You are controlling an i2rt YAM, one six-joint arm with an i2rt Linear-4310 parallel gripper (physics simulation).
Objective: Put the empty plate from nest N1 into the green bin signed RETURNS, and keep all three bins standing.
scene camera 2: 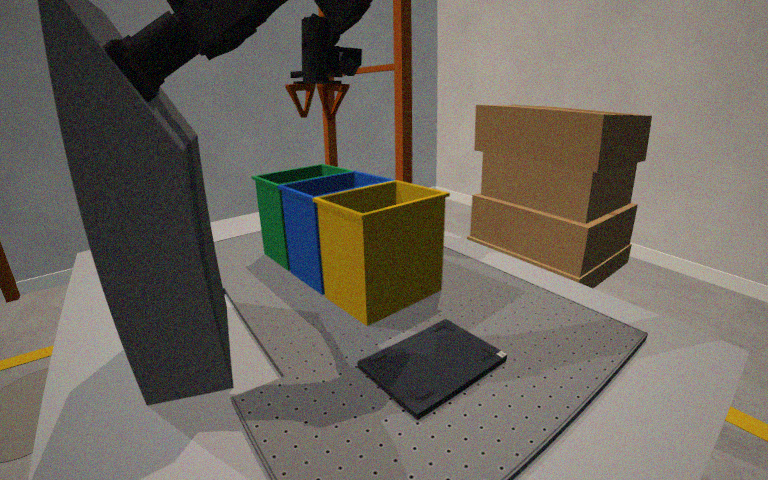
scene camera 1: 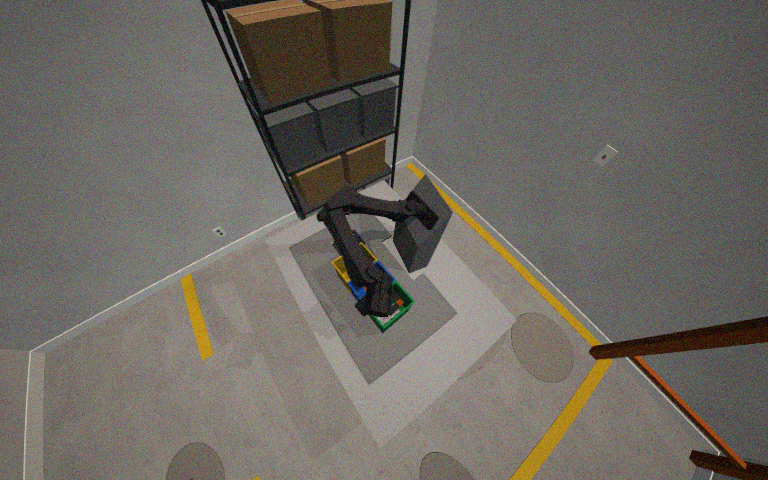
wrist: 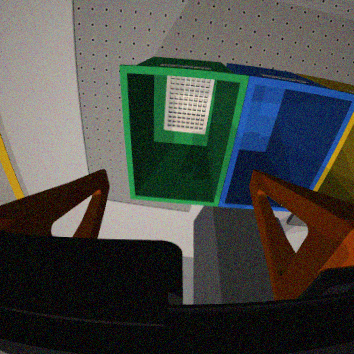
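Seen in the pictures: gripper, between the fingertips: (scene camera 2: 316, 119) (wrist: 178, 177); arm's base, origin of its link: (scene camera 2: 134, 68) (scene camera 1: 421, 209).
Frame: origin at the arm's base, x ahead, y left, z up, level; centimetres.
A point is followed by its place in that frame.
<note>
The white gridded plate (wrist: 187, 104) @[y 16.1, x 34.0, z -37.4 cm] lies inside the green bin (scene camera 1: 385, 327) @[y 23.0, x 41.8, z -21.1 cm] (scene camera 2: 270, 220) @[y 17.4, x 24.9, z -29.6 cm] (wrist: 126, 135) @[y 23.1, x 34.9, z -21.1 cm], low down towards the upper end in the wrist view. The blue bin (scene camera 2: 303, 237) @[y 3.2, x 24.1, z -29.4 cm] (wrist: 300, 86) @[y 4.4, x 41.4, z -21.1 cm] and the yellow bin (scene camera 2: 342, 260) @[y -9.0, x 23.5, z -29.8 cm] (wrist: 336, 152) @[y -3.2, x 34.0, z -21.1 cm] stand upright in a row beside the green one. My gripper (scene camera 2: 317, 116) @[y 16.3, x 37.3, z -9.9 cm] (wrist: 178, 177) @[y 16.3, x 37.3, z -9.9 cm] is wide open and empty, above the bins and apart from them. In scene camera 1 the arm hides part of the bins. I cannot read the RETURNS sign or any nest label.
A flat dark pad (scene camera 2: 430, 362) @[y -28.1, x 22.2, z -37.9 cm] with a small white tag lies on the perforated board (scene camera 2: 317, 447) @[y -28.4, x 4.1, z -39.1 cm] in front of the yellow bin. The arm's tall dark mount (scene camera 1: 416, 243) @[y 7.4, x 8.9, z -9.6 cm] (scene camera 2: 147, 226) @[y -10.5, x -3.1, z -17.0 cm] stands beside the board. Cardboard boxes (scene camera 2: 538, 164) are stacked behind. A shelf rack (scene camera 1: 400, 107) stands against the wall.
</note>
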